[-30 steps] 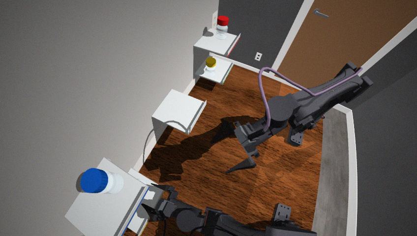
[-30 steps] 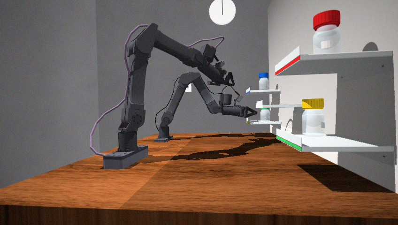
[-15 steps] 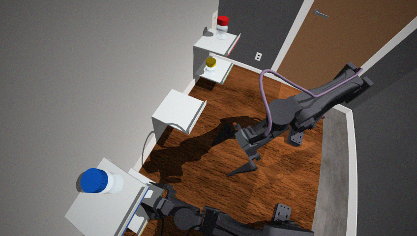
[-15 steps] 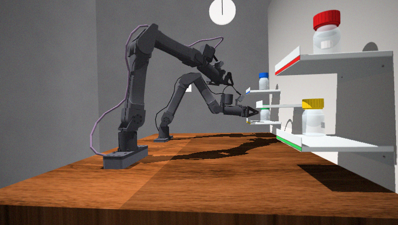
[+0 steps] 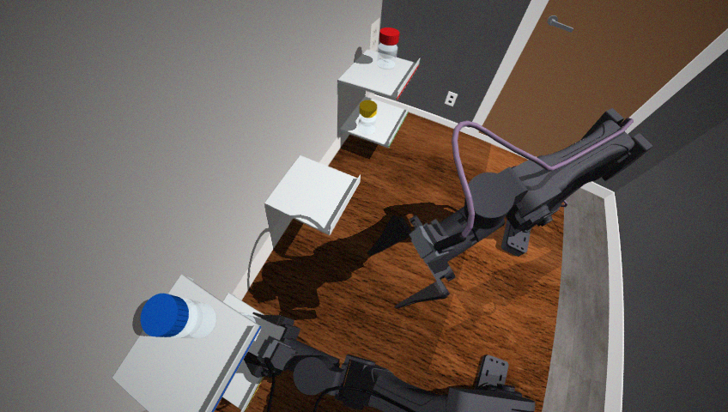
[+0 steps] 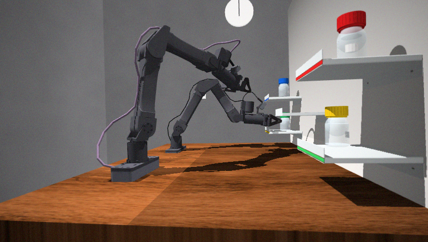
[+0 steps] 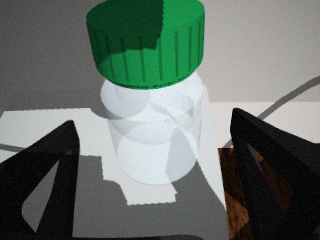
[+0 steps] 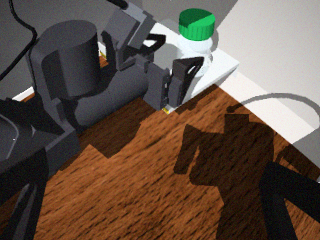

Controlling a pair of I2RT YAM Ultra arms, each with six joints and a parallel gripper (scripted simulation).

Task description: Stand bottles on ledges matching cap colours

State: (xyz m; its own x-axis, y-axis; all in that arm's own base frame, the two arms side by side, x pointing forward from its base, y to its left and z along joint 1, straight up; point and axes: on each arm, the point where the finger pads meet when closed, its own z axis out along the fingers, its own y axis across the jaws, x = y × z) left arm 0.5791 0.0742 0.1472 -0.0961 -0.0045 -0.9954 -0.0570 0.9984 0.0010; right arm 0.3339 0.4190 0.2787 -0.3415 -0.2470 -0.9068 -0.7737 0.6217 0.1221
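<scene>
My left hand is 40 mm short of the green-capped bottle and 10 mm above it. Round my left hand: blue-capped bottle: 180 mm above, 30 mm ahead; then yellow-capped bottle: 670 mm to the right, 10 mm below, 10 mm ahead; then wall: 350 mm to the right, 300 mm above, 120 mm ahead.
</scene>
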